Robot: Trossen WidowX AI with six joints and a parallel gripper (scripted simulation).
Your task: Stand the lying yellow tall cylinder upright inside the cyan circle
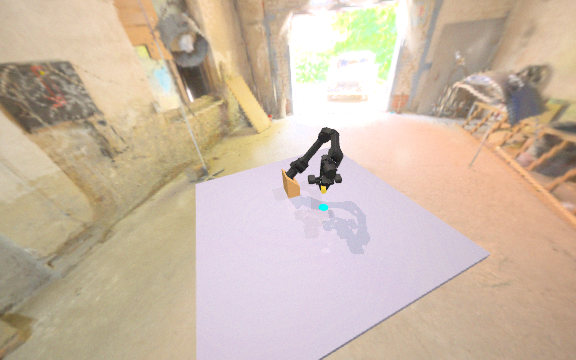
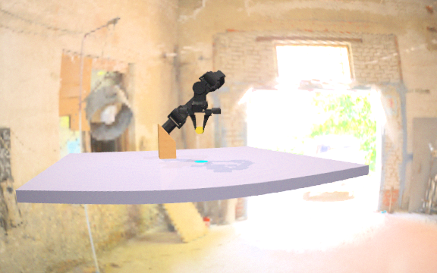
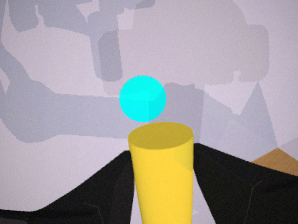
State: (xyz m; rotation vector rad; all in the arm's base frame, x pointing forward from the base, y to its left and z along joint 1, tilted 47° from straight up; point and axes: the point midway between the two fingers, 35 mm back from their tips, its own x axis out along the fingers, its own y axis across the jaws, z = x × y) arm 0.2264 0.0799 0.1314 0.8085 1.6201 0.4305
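The cyan circle is 140 mm below my gripper tip. Round my gripper tip: yellow cylinder 20 mm behind, 10 mm to the left.
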